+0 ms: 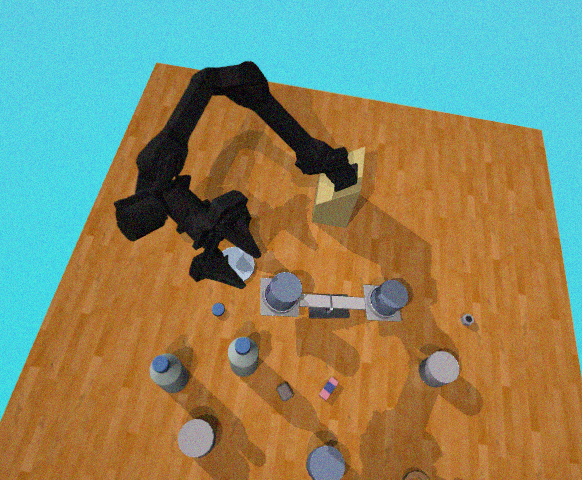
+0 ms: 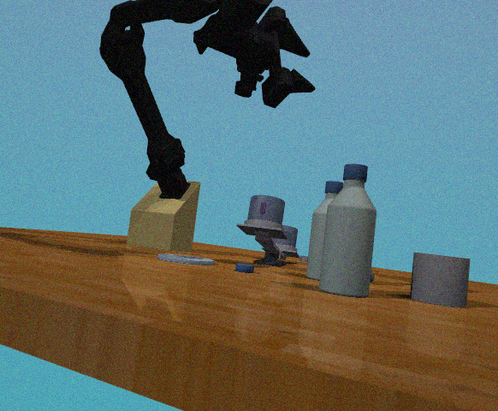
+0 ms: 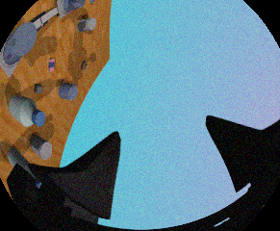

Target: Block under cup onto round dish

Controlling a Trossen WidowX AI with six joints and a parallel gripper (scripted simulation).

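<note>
The grey-blue block is 34 cm below my gripper tip, 31 cm to the left of it and 11 cm behind it. From my gripper tip the other things lie so: round dish (37 cm below, 17 cm behind, 7 cm to the right); blue disc (37 cm below, 9 cm to the right, 5 cm behind); cup (26 cm below, 8 cm behind, 4 cm to the left).
</note>
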